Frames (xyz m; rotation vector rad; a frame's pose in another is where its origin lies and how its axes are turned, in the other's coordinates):
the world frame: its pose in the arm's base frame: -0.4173 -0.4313 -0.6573 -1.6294 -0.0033 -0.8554
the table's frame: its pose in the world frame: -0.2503 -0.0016 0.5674 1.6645 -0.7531 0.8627
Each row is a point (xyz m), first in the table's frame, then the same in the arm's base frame.
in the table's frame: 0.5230 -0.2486 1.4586
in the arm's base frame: -0.3652 0.2583 0.7828
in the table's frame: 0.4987 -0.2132 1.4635
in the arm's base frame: -0.4023 0.2772 0.7711
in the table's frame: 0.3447 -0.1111 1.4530
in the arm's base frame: -0.5664 0.2898 0.6866
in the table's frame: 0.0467 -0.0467 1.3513
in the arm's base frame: -0.7929 0.1955 0.4789
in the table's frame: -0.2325 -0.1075 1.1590
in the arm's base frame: -0.9127 -0.0017 0.2232
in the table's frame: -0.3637 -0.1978 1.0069
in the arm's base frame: -0.9170 -0.1502 0.0606
